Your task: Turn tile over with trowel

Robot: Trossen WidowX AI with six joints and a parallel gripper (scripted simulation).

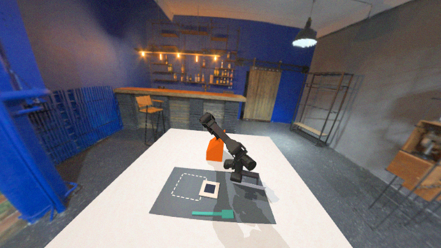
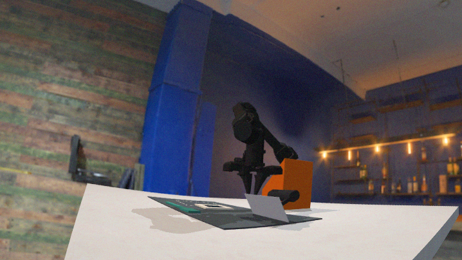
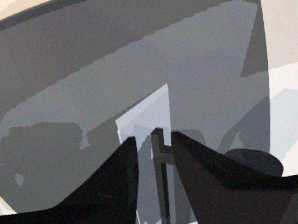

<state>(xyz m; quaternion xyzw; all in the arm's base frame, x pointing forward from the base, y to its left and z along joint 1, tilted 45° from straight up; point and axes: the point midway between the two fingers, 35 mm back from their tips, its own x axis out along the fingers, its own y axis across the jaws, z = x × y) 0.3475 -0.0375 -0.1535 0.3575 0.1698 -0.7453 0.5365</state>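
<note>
The trowel lies 7 cm to the left of my gripper tip, 1 cm below it and 1 cm behind it. Round my gripper tip: dark grey mat (13 cm to the right, 8 cm below, 3 cm ahead); then tile (16 cm to the right, 6 cm below, 2 cm ahead); then teal spatula-shaped tool (17 cm ahead, 13 cm to the right, 6 cm below).
</note>
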